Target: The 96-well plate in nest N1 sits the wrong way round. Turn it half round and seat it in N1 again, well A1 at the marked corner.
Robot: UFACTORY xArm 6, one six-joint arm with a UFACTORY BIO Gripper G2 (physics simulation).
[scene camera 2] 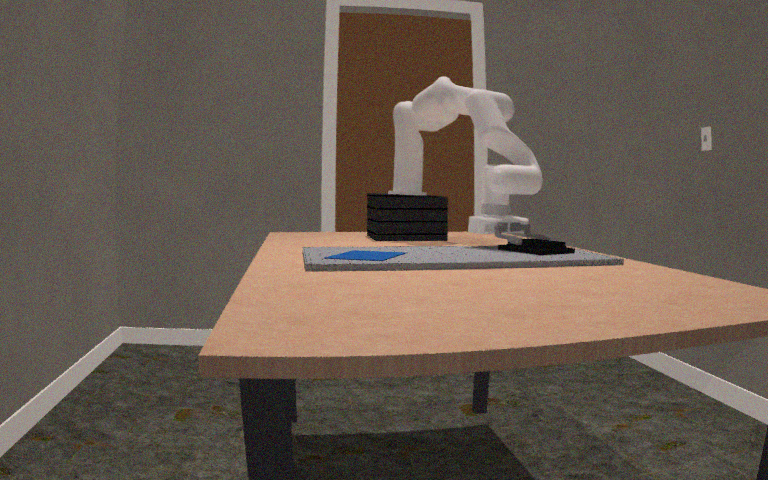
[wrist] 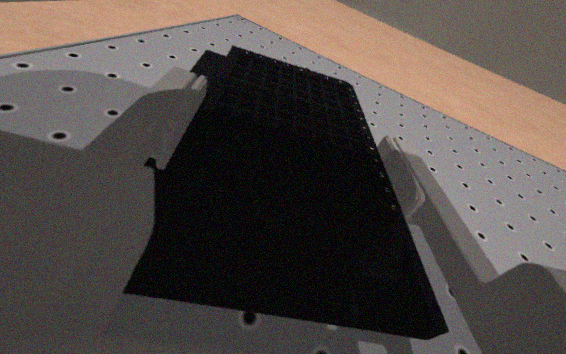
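Observation:
The black 96-well plate (scene camera 2: 536, 240) (wrist: 295, 115) is at the black nest N1 (scene camera 2: 543, 249) (wrist: 206, 64) on the right part of the grey board. Faint rows of wells show on its far half in the wrist view; its near part is too dark to read. My gripper (scene camera 2: 514, 234) (wrist: 295, 135) is low over the nest and shut on the plate, one finger against each long side. A corner of the nest shows past the left finger. The A1 mark does not show, and any gap between plate and nest is too dark to tell.
The grey perforated board (scene camera 2: 453, 259) (wrist: 440, 134) lies on the wooden table (scene camera 2: 453, 316) (wrist: 125, 20). A flat blue pad (scene camera 2: 365, 255) is at its left end in the scene view. The arm's black base block (scene camera 2: 407, 217) stands behind the board.

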